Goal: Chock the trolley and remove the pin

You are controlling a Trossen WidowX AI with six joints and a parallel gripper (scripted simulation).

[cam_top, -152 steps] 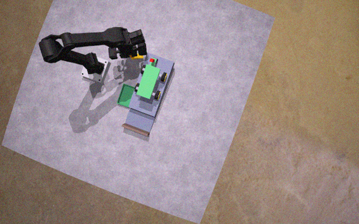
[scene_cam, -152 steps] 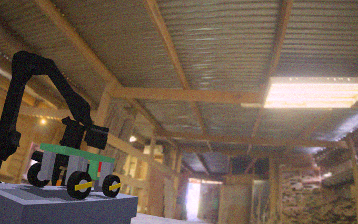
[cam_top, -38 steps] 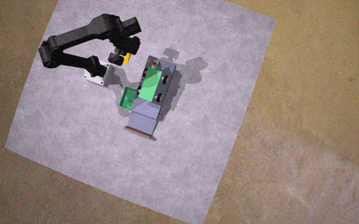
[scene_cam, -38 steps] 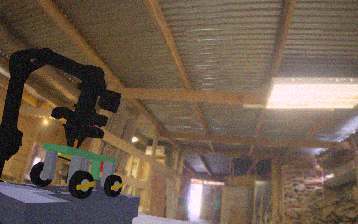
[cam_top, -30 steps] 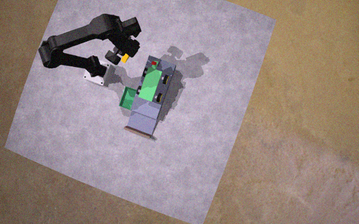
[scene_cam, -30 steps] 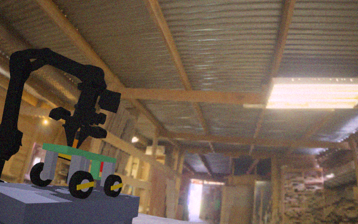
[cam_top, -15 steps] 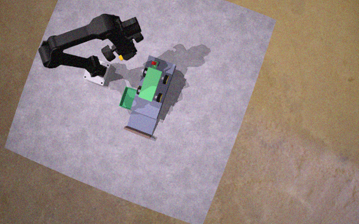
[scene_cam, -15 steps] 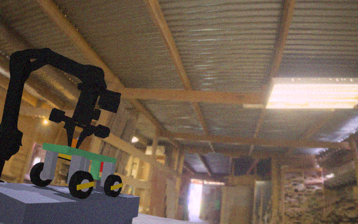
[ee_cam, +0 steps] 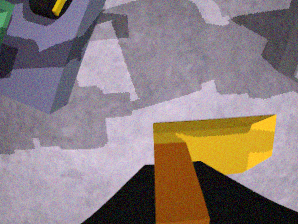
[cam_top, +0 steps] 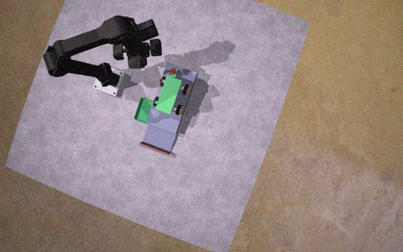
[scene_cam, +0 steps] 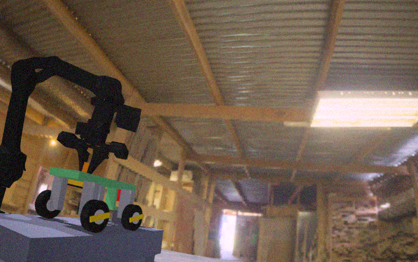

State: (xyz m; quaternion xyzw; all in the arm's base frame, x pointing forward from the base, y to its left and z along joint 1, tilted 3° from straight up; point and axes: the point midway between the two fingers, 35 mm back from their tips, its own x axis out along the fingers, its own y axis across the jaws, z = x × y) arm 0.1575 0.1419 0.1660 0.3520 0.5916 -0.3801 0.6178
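The green tray lies 50 mm ahead of my gripper tip, 210 mm to the right of it and 180 mm below it. Also, from my gripper tip: trolley 160 mm ahead, 100 mm to the right, 60 mm below; stop pin 140 mm ahead, 50 mm below; yellow chock 20 mm behind, 10 mm to the right, 10 mm below.
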